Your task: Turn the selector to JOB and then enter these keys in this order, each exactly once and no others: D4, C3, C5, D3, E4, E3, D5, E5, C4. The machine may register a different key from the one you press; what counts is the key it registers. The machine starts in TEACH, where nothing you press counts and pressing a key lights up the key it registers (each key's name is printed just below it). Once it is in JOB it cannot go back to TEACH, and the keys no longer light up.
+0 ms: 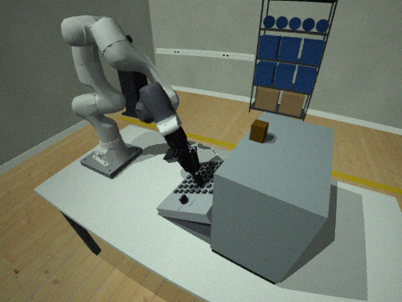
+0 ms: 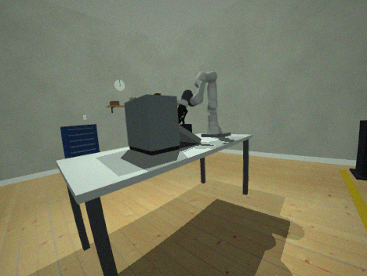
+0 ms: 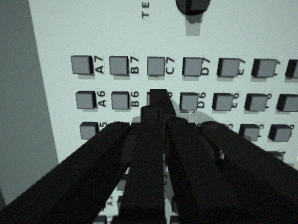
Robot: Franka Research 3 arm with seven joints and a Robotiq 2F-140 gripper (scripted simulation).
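Now: the key 7 cm to the left of my hand, 3 cm below it and 3 cm ahead of it. Also, from my hand: selector knob (9 cm to the right, 4 cm below, 2 cm behind).
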